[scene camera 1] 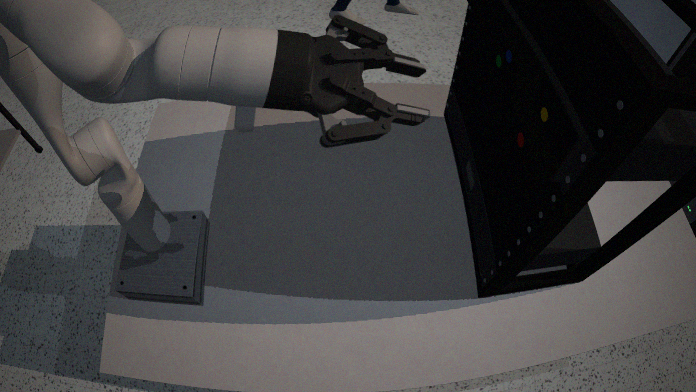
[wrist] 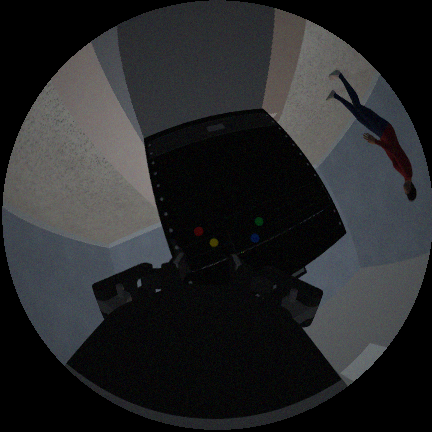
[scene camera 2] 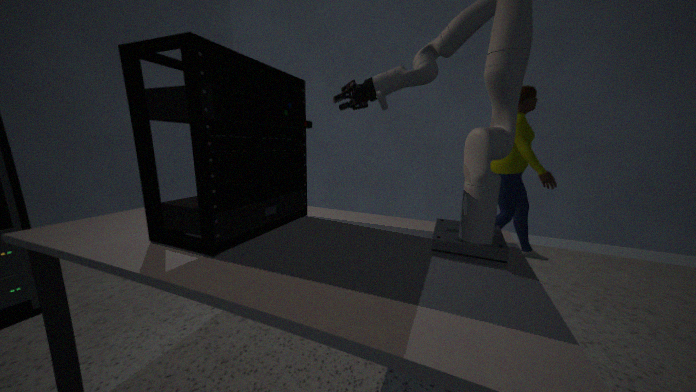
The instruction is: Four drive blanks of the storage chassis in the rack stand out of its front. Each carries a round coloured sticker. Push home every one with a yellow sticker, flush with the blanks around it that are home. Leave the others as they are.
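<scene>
The storage chassis is a very dark front high in the black rack [scene camera 1: 575,169] [scene camera 2: 204,150] [wrist: 162,200]. The yellow sticker [scene camera 1: 544,114] [wrist: 214,242] is near the red sticker [scene camera 1: 520,139] [wrist: 198,231]. The green sticker [scene camera 1: 498,61] [scene camera 2: 285,112] [wrist: 259,221] and blue sticker [scene camera 1: 509,56] [scene camera 2: 290,105] [wrist: 255,238] form another pair. In scene camera 2, the red-stickered blank [scene camera 2: 309,124] sticks out past the rack edge; the yellow sticker does not show there. Darkness hides how far the yellow blank stands out. My gripper [scene camera 1: 418,91] [scene camera 2: 339,102] [wrist: 207,261] is partly open, empty, away from the front.
The rack stands on a table [scene camera 1: 300,350] [scene camera 2: 350,320] with the arm's base plate [scene camera 1: 160,265] [scene camera 2: 470,250]. A lower unit [scene camera 2: 260,212] with a pale label sits at the rack's bottom. A person [scene camera 2: 520,150] [wrist: 390,140] shows beyond the table.
</scene>
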